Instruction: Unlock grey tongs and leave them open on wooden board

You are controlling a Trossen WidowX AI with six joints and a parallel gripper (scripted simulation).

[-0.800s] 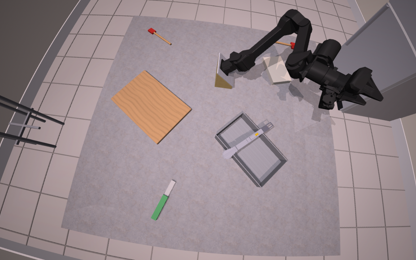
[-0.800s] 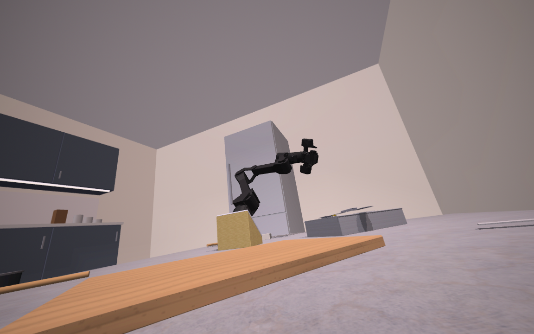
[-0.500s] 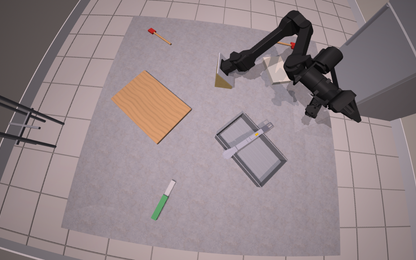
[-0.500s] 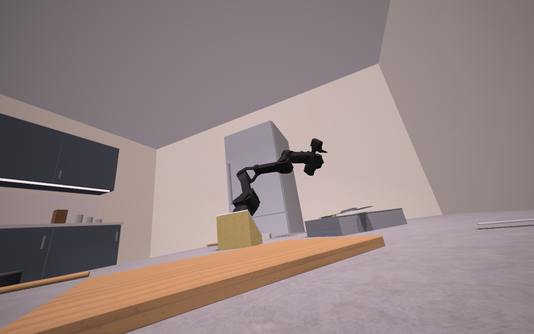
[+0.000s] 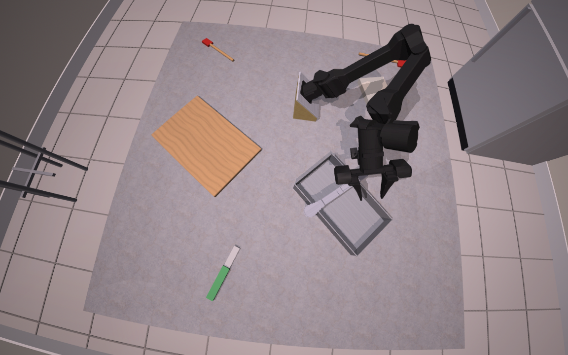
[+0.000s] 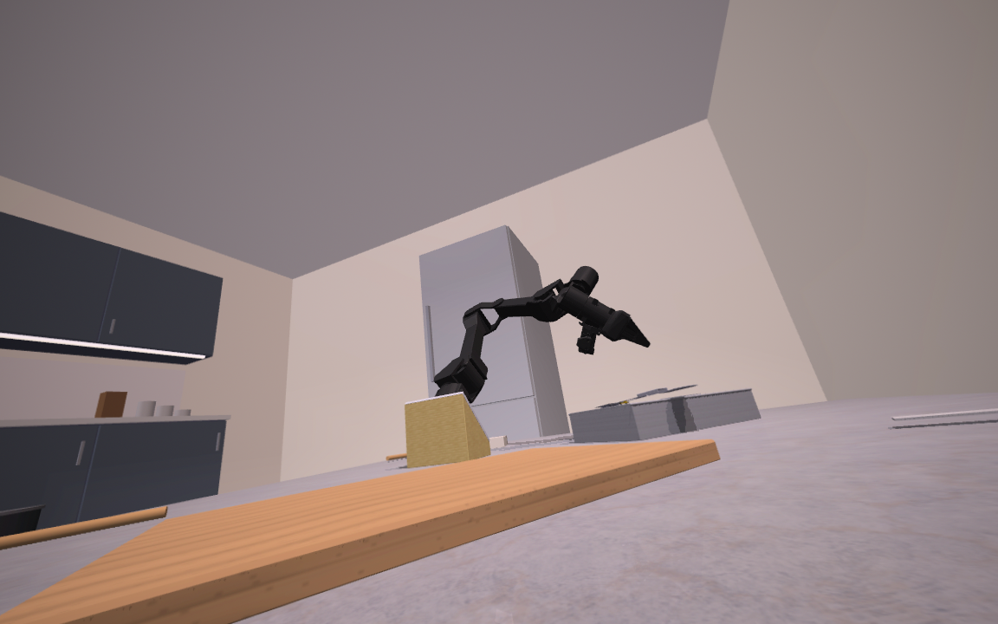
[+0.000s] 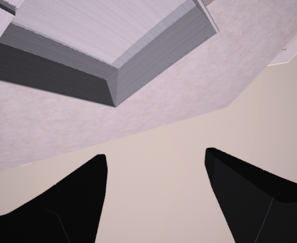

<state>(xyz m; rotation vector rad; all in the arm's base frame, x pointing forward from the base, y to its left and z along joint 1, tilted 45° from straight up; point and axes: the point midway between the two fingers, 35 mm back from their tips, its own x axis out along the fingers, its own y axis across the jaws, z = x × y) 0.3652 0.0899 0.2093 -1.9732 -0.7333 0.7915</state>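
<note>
The yellow lock piece is 70 mm behind my gripper tip, 20 mm to the right of it and 110 mm below it. Round my gripper tip: cream block 510 mm behind, 90 mm to the left, 160 mm below; roasting tin 10 mm behind, 40 mm to the right, 150 mm below; wooden board 150 mm behind, 560 mm to the right, 170 mm below.
</note>
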